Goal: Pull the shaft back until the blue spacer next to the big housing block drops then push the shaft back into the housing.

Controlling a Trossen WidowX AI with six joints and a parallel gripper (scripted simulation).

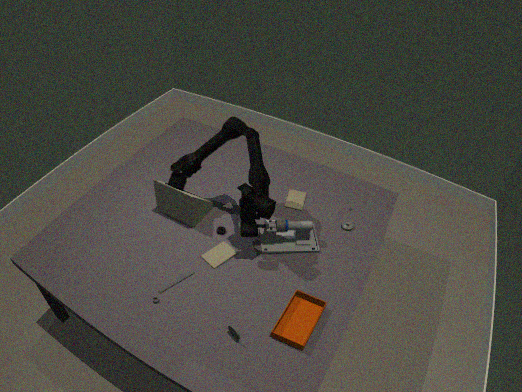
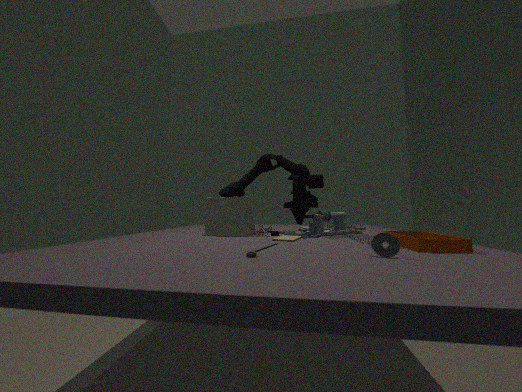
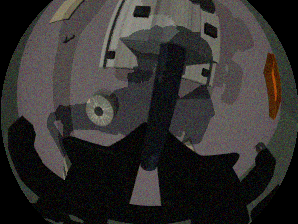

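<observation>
Right now the white ring is 50 mm behind my gripper tip, 50 mm to the left of it and 40 mm below it. Also, from my gripper tip: black ring 110 mm behind, 30 mm to the right, 40 mm below; dark shaft 60 mm ahead, 50 mm to the left, 30 mm above; blue spacer 120 mm ahead, 90 mm to the left, 30 mm above.
</observation>
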